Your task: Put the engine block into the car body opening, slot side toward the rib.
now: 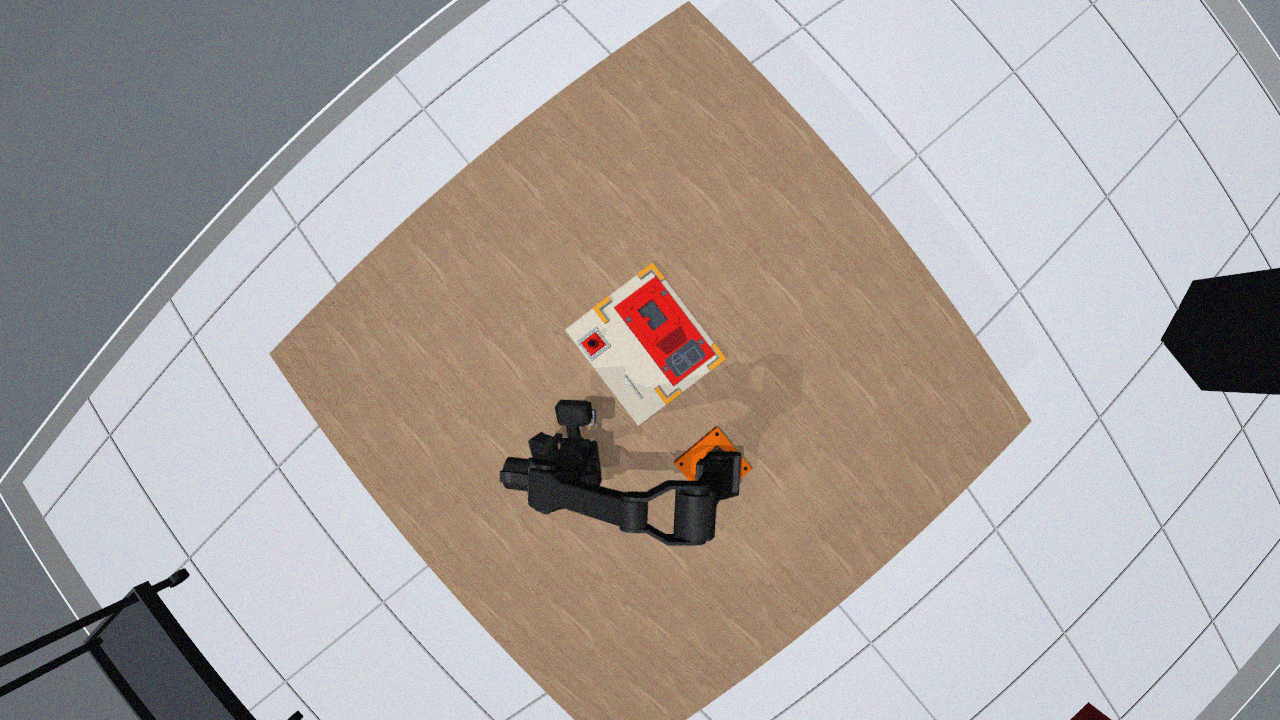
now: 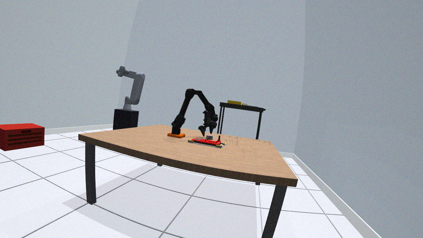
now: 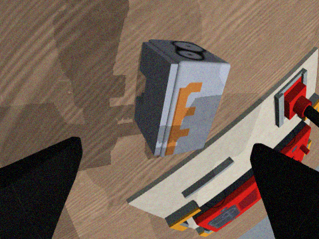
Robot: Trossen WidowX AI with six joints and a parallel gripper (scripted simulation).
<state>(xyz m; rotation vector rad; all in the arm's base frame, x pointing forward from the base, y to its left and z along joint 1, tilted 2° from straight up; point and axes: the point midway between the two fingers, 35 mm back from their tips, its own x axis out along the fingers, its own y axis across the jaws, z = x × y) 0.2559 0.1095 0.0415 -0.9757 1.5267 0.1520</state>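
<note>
Now: the engine block 20 mm ahead of my gripper tip, 10 mm to the left of it and 20 mm below it. From my gripper tip the other things lie so: small stand: 100 mm ahead, 130 mm to the right.
</note>
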